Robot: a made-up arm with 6 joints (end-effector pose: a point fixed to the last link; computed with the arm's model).
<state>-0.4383 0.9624 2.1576 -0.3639 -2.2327 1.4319</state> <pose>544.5 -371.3 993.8 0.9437 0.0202 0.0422 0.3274</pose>
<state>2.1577 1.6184 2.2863 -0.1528 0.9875 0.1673</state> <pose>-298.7 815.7 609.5 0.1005 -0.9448 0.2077 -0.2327</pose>
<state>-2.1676 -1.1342 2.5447 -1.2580 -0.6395 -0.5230</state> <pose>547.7 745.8 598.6 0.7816 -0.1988 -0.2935 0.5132</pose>
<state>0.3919 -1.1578 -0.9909 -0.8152 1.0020 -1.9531</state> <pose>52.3 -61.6 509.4 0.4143 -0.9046 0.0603 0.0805</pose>
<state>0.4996 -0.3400 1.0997 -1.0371 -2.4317 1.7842</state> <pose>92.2 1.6 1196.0 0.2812 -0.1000 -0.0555 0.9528</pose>
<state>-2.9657 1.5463 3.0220 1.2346 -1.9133 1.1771</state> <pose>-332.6 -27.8 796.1 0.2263 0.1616 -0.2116 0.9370</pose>
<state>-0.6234 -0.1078 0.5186 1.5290 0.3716 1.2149</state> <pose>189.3 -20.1 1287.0 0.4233 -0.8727 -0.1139 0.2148</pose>
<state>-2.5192 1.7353 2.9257 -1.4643 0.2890 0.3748</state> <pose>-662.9 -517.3 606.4 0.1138 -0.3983 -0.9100 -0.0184</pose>
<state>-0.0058 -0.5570 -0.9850 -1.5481 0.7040 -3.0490</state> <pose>63.6 63.1 473.3 0.9037 -0.4056 -0.0312 0.1337</pose>
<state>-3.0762 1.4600 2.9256 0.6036 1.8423 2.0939</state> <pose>-398.4 63.9 843.8 0.3839 0.5928 -0.5326 -0.4663</pose>
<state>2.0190 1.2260 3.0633 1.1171 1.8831 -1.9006</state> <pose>-65.3 178.2 926.2 0.6828 -0.2516 0.0834 -0.6809</pose>
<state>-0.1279 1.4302 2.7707 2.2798 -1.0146 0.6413</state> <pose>483.0 146.4 880.2 0.4407 -0.6764 -0.2718 -0.5239</pose>
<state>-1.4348 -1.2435 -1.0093 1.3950 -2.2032 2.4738</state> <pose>31.6 185.5 786.0 0.5587 0.3519 0.7340 -0.1586</pose>
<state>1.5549 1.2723 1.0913 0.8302 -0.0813 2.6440</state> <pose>112.6 916.7 591.3 0.2205 0.6228 0.4597 -0.5935</pose>
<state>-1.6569 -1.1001 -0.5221 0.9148 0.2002 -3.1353</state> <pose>-15.4 194.3 932.8 0.1016 -0.5736 0.8095 0.0730</pose>
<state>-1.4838 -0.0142 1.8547 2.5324 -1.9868 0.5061</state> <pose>243.6 266.6 1200.7 0.3930 0.2885 0.1761 0.8552</pose>
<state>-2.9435 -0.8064 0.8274 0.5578 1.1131 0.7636</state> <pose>519.2 228.7 1116.9 0.1348 -0.9034 0.3107 0.2628</pose>
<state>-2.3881 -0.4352 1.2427 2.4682 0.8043 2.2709</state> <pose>427.2 97.2 1231.5 0.2869 -0.0061 -0.9374 -0.1974</pose>
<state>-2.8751 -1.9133 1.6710 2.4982 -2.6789 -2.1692</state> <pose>805.8 -14.8 1.9 0.3139 -0.3973 0.2754 -0.8172</pose>
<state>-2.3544 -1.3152 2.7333 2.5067 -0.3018 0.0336</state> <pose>626.2 291.8 109.0 0.8752 0.4314 0.1881 -0.1117</pose>
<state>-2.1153 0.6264 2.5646 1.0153 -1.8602 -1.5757</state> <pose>-23.3 17.5 1045.3 0.4466 0.2308 0.8479 0.1682</pose>
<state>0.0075 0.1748 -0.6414 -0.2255 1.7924 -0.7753</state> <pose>390.2 -151.5 575.5 0.2522 0.6445 -0.7205 0.0435</pose>
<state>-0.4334 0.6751 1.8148 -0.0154 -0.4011 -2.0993</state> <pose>449.5 -326.0 1112.9 0.0564 -0.9011 0.4204 0.0899</pose>
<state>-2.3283 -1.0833 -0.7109 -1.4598 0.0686 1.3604</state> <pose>41.7 -3.3 567.0 0.2556 -0.4218 -0.6363 -0.5932</pose>
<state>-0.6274 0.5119 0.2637 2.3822 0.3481 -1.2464</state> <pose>698.7 -237.5 884.7 0.9743 -0.0319 -0.2166 0.0521</pose>
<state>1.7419 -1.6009 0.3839 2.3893 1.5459 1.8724</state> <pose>-58.7 -752.8 672.3 0.2598 0.6931 0.5612 0.3704</pose>
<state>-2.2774 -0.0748 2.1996 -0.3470 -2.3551 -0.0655</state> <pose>42.6 278.8 1200.8 0.4314 -0.2105 -0.5145 -0.7105</pose>
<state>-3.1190 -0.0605 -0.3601 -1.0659 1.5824 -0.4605</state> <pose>-279.0 91.1 591.5 0.2265 0.8524 0.4712 -0.0046</pose>
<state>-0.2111 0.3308 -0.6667 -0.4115 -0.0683 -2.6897</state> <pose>292.1 -139.5 477.9 0.4159 -0.4058 0.2039 0.7879</pose>
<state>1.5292 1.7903 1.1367 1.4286 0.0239 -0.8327</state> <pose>76.9 961.7 205.6 0.6449 0.2560 -0.0036 0.7201</pose>
